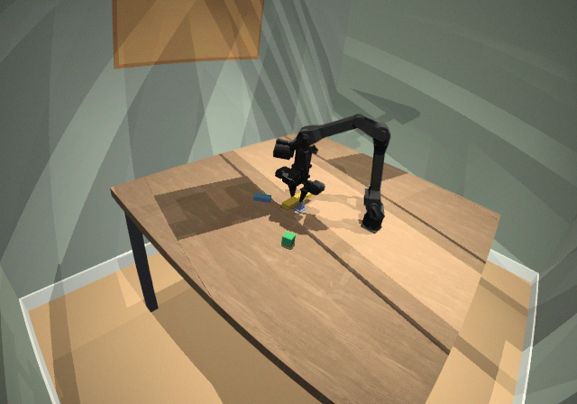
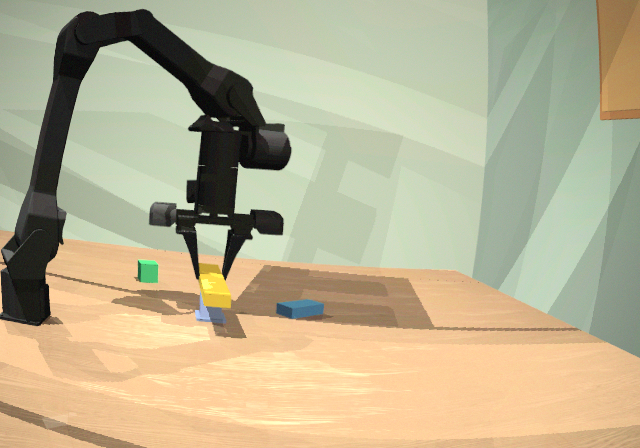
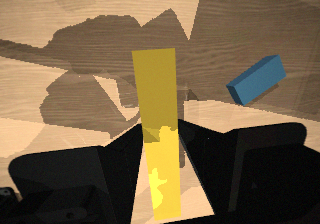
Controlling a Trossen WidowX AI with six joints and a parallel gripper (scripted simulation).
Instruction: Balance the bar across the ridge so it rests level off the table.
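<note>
The yellow bar lies 3 cm to the right of my gripper tip. Round my gripper tip: blue block: 14 cm ahead, 4 cm to the left, 4 cm below; then green cube: 17 cm to the left, 11 cm behind, 3 cm below.
</note>
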